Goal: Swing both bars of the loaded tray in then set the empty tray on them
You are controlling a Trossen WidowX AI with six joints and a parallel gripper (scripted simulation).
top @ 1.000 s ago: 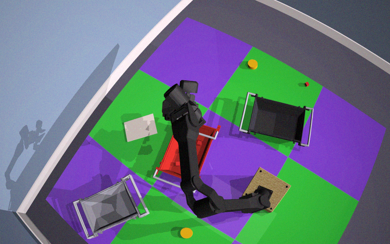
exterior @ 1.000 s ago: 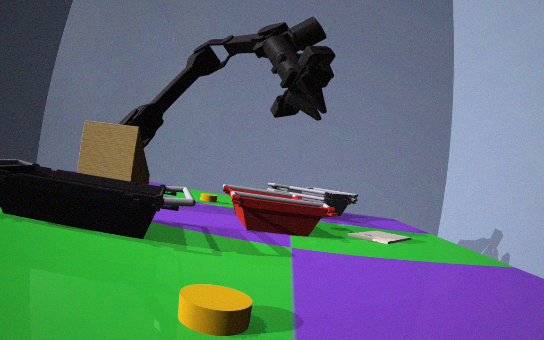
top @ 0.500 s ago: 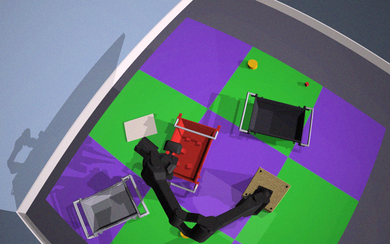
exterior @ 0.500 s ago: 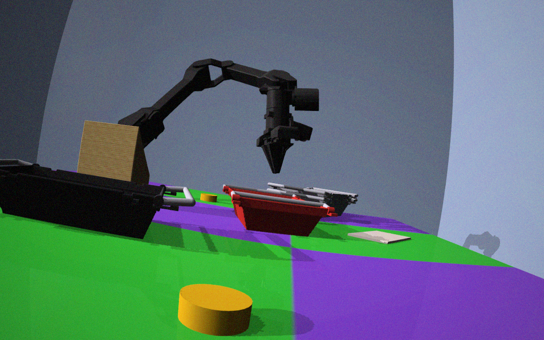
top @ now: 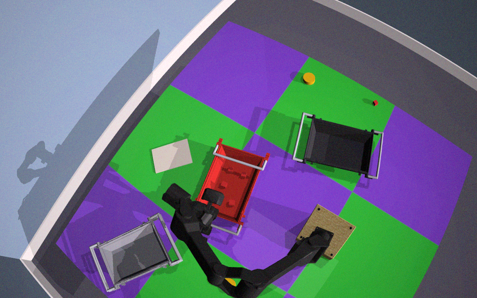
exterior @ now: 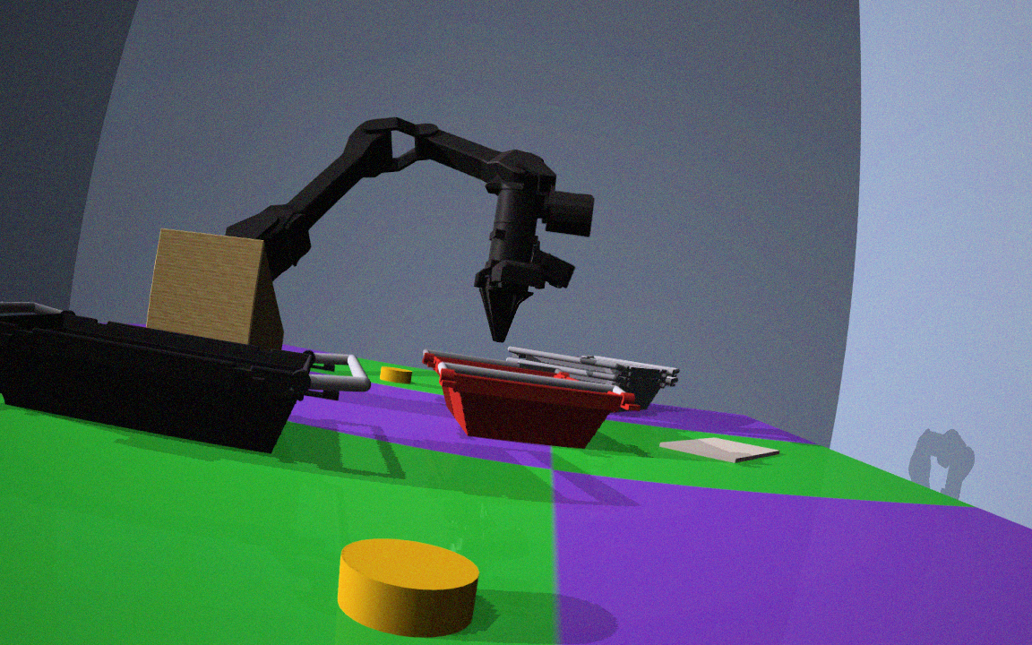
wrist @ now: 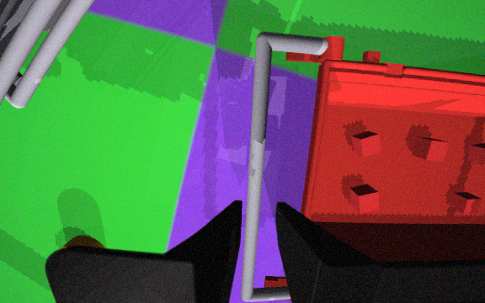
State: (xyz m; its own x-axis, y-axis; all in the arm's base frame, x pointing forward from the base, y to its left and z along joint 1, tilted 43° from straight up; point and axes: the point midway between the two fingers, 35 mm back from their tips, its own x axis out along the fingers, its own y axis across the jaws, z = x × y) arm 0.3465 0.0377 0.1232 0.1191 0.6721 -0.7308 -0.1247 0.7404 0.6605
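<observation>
Right now the black tray is 450 mm to the right of my gripper tip, 280 mm behind it and 40 mm below it. From my gripper tip the other things lie so: white card: 280 mm ahead, 160 mm to the right, 90 mm below; small red cube: 720 mm to the right, 360 mm behind, 80 mm below.
</observation>
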